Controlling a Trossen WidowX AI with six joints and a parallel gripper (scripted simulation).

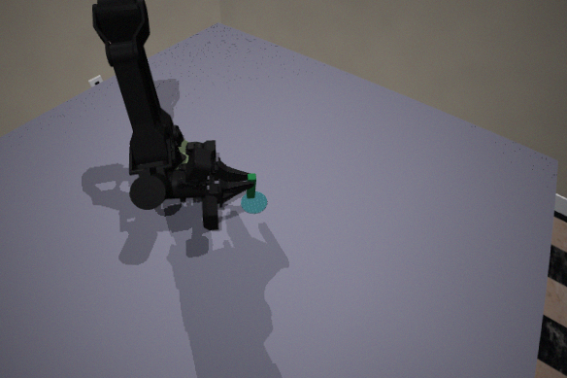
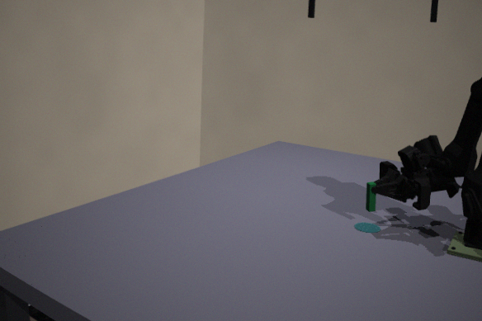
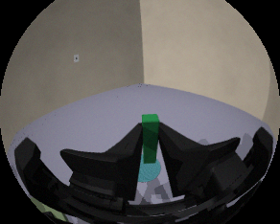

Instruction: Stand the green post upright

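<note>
The cyan circle is 9 cm below my hand, 3 cm to the left of it and 2 cm ahead of it. Round my hand: green post: 2 cm to the left, 2 cm below, 2 cm ahead.
</note>
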